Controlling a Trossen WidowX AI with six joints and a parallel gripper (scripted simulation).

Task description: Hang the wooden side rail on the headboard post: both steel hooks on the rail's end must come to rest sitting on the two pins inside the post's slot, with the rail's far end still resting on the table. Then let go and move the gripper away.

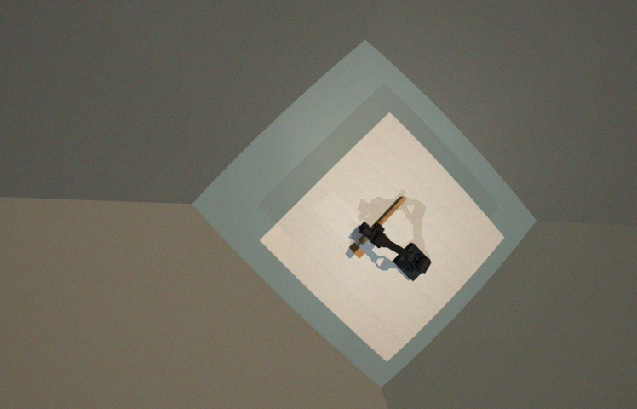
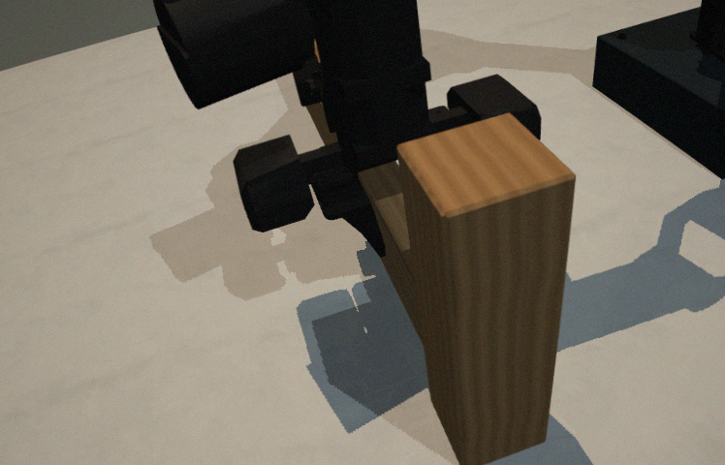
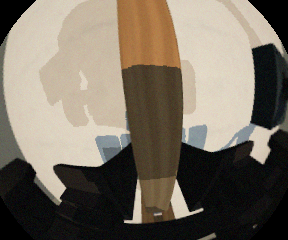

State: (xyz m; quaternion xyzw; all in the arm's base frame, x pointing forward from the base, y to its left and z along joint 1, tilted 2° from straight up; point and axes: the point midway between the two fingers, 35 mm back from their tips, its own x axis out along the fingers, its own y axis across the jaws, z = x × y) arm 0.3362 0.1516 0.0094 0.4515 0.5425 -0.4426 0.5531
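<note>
Now: the wooden headboard post 30 mm behind my gripper tip, 130 mm to the left of it and 60 mm above it.
</note>
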